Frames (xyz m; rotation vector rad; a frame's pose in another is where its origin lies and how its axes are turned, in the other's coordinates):
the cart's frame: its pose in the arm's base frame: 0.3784 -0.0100 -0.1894 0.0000 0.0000 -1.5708
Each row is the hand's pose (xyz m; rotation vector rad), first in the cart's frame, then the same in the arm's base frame.
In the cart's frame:
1: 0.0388 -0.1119 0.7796 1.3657 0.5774 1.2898
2: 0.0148 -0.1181 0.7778 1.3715 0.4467 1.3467
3: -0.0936 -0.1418 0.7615 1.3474 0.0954 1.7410
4: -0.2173 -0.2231 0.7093 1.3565 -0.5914 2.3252
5: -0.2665 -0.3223 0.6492 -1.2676 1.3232 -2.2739
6: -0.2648 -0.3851 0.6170 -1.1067 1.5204 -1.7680
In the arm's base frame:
1: 0.2665 -0.0488 0.5902 1.2576 -0.5102 -0.0135
2: 0.2603 -0.0248 0.5884 1.1690 -0.5946 0.0271
3: 0.2366 0.0836 0.5721 0.8801 -0.7637 0.3809
4: 0.1553 0.2073 0.5199 0.4257 -1.0838 0.9945
5: 0.0561 0.2565 0.4598 -0.0328 -1.5284 1.5329
6: -0.0067 0.2548 0.4276 -0.2935 -1.8640 1.7815

